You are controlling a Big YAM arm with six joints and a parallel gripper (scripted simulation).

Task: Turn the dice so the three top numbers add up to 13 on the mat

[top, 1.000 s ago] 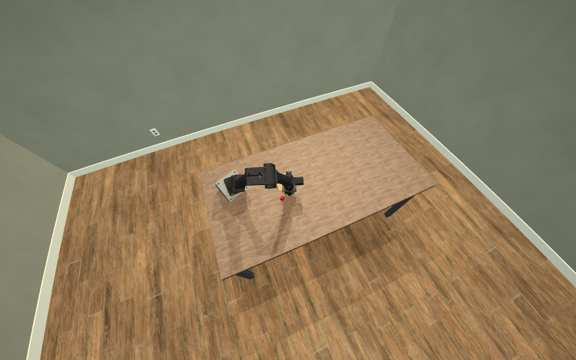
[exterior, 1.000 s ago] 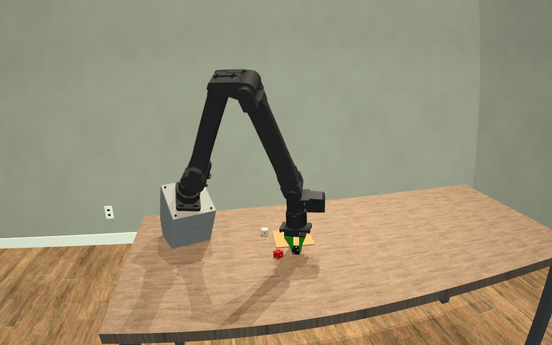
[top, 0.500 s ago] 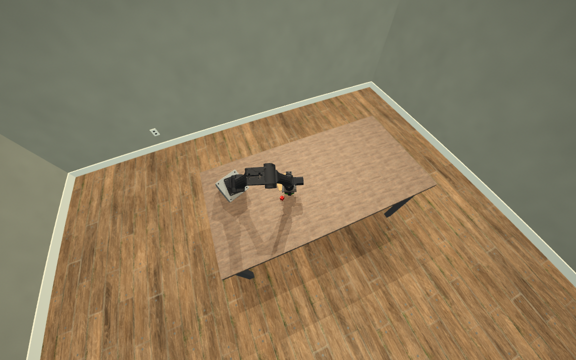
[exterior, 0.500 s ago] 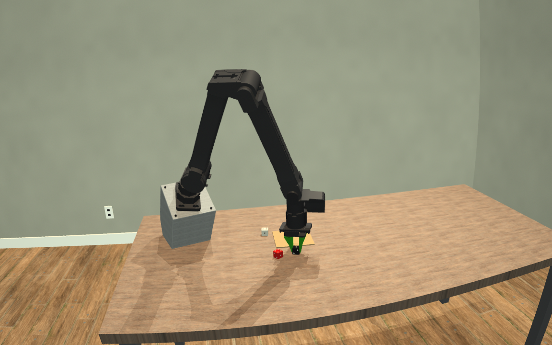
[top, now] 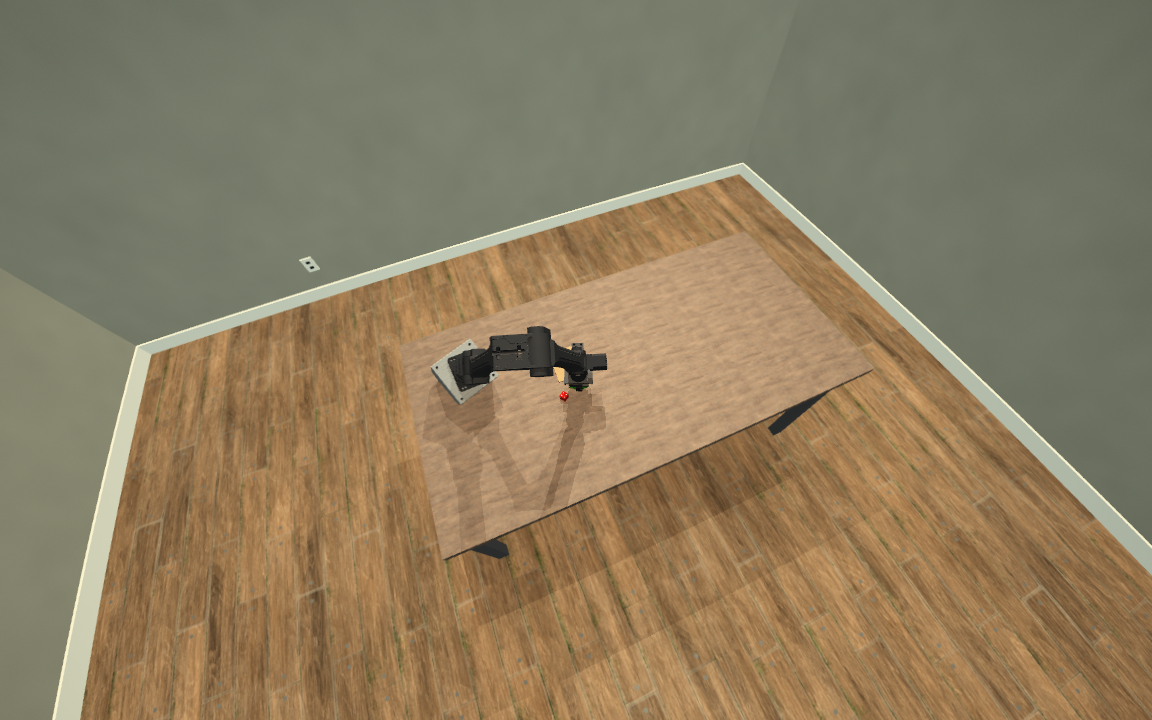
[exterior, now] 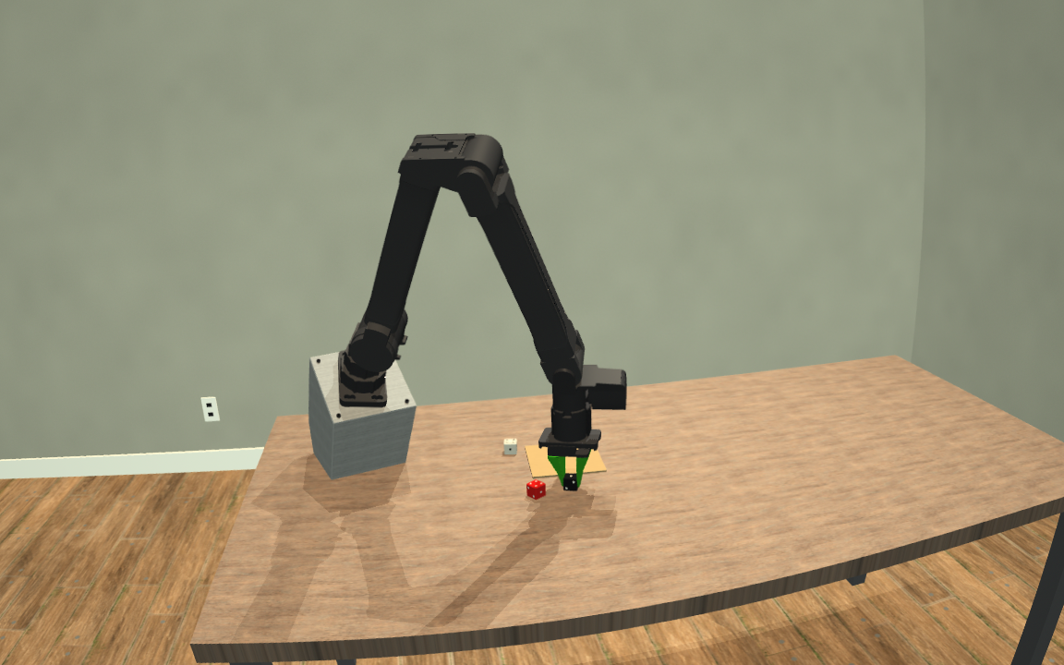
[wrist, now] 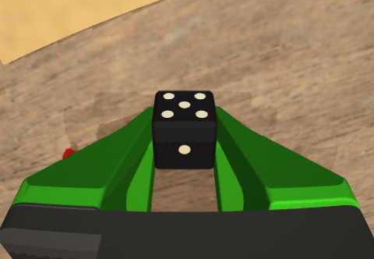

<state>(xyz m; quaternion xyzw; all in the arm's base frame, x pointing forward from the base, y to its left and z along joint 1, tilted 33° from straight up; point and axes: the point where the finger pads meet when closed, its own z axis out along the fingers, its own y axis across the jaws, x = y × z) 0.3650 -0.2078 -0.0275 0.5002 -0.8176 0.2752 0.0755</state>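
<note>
Right now the red die is 7 cm behind my hand. From my hand the other things lie so: tan mat: 3 cm ahead, 12 cm to the left, 1 cm below; then black die: right at my hand; then white die: 6 cm behind, 19 cm to the left.
</note>
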